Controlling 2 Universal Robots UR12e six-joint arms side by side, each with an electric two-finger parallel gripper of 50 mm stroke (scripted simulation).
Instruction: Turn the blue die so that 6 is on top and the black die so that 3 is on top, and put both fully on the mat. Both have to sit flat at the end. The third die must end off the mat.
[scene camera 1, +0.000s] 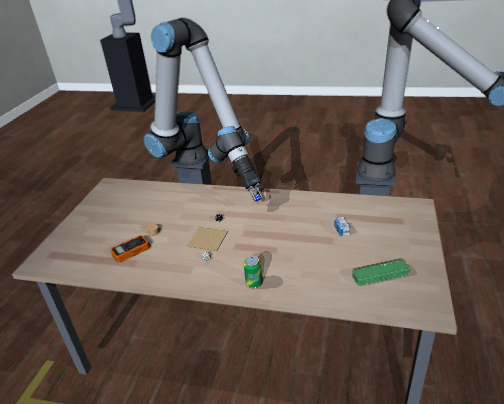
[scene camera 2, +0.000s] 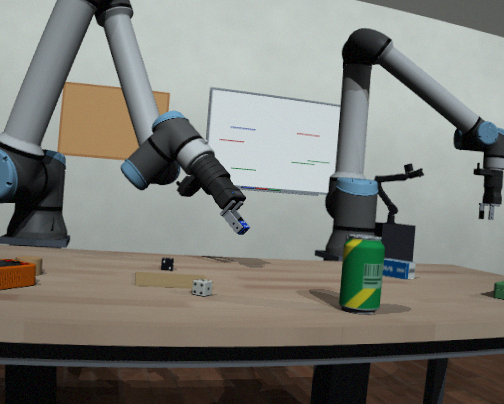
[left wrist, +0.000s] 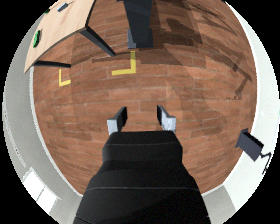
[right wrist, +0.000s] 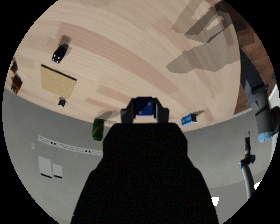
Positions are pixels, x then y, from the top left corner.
My right gripper (scene camera 2: 243, 230): 1.24 m from the lens. A tan mat (scene camera 2: 147, 279) is 0.99 m from the lens.
